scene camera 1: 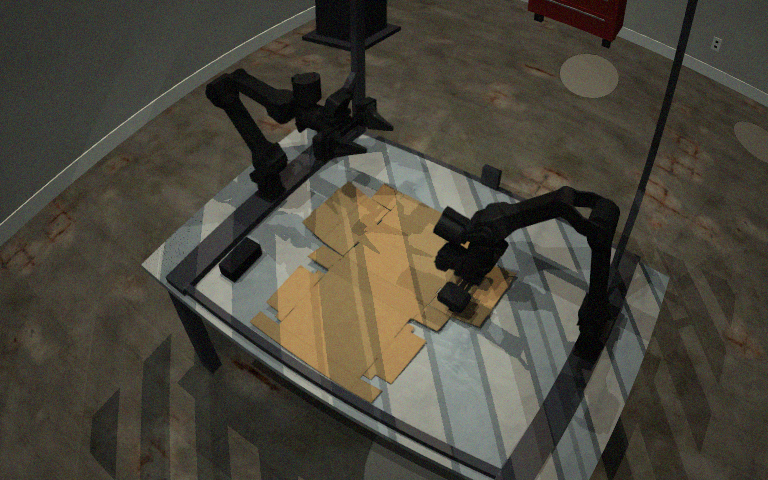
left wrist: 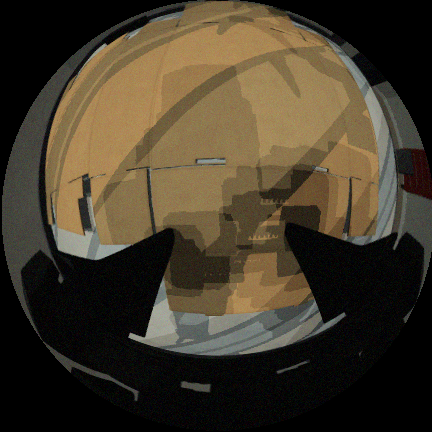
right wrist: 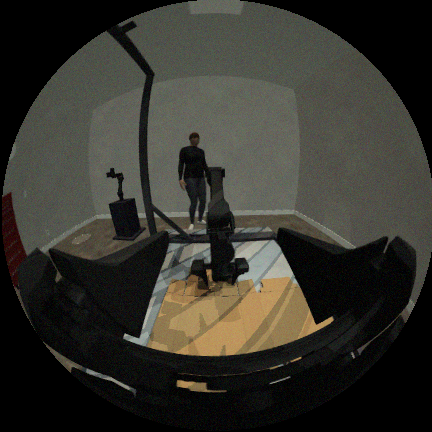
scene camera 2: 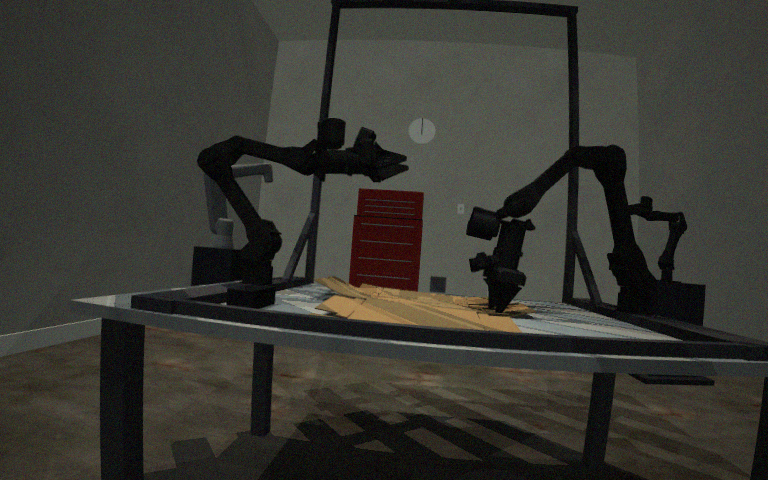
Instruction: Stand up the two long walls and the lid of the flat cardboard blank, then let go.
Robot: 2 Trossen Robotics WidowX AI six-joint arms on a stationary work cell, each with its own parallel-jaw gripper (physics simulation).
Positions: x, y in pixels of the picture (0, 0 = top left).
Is my right gripper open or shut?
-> Open.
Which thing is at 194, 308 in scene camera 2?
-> A raised rim.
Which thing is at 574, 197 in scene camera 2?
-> A frame post.
